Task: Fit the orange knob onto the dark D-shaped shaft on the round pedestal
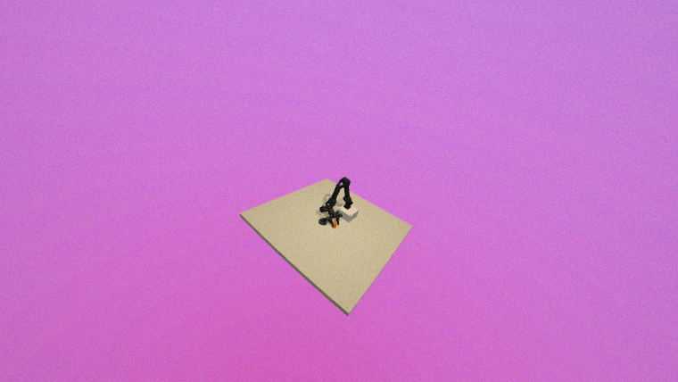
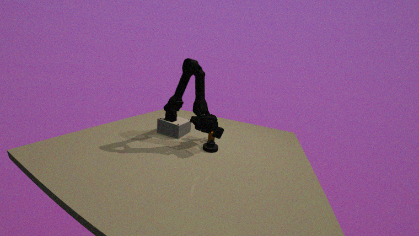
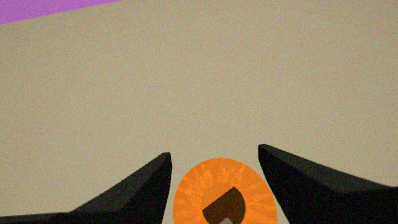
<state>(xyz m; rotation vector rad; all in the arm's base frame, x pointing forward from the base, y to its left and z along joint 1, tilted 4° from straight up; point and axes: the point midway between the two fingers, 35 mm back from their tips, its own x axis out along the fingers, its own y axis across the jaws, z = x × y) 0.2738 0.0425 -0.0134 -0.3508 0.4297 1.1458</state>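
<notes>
My gripper tip is now 10 mm past the orange knob, 30 mm to the left of it and 10 mm above it. Round my gripper tip: round dark pedestal (20 mm ahead, 140 mm to the right, 10 mm below).
</notes>
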